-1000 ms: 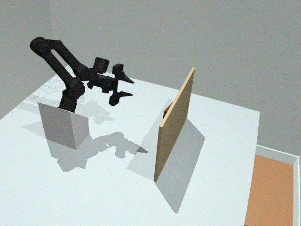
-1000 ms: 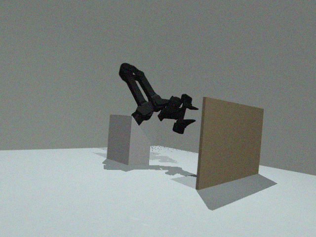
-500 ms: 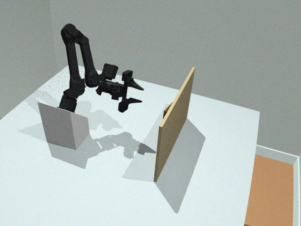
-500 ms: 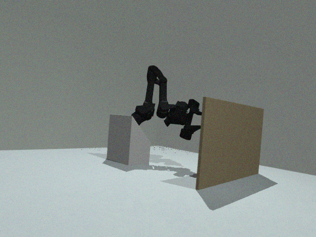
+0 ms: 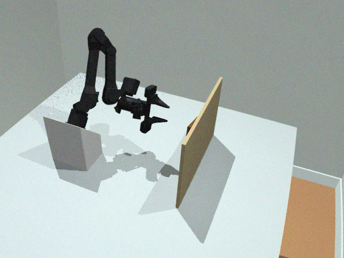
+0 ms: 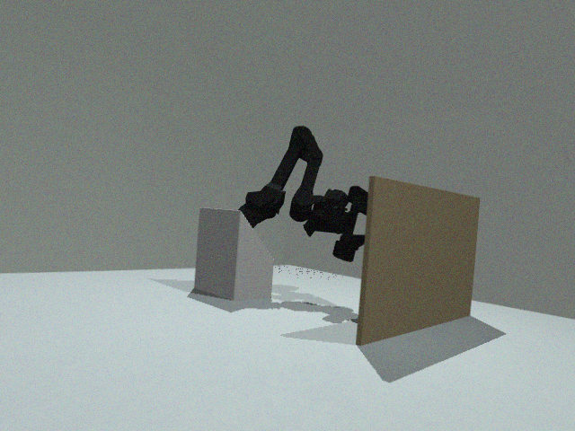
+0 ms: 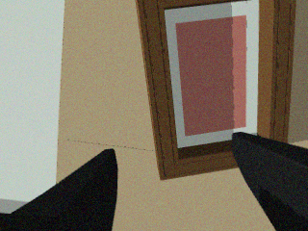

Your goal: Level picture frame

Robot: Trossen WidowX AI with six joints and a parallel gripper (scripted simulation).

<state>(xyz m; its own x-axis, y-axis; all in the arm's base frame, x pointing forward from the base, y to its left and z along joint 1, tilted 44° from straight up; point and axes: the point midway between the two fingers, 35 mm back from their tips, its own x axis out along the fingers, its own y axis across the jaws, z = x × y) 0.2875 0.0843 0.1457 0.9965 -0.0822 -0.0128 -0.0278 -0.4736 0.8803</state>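
Right now my gripper tip is 120 mm short of the picture frame, 50 mm above it and 30 mm to the left of it. The rest, counted from my gripper tip: tan wall board 140 mm ahead, 60 mm below, 20 mm to the right.
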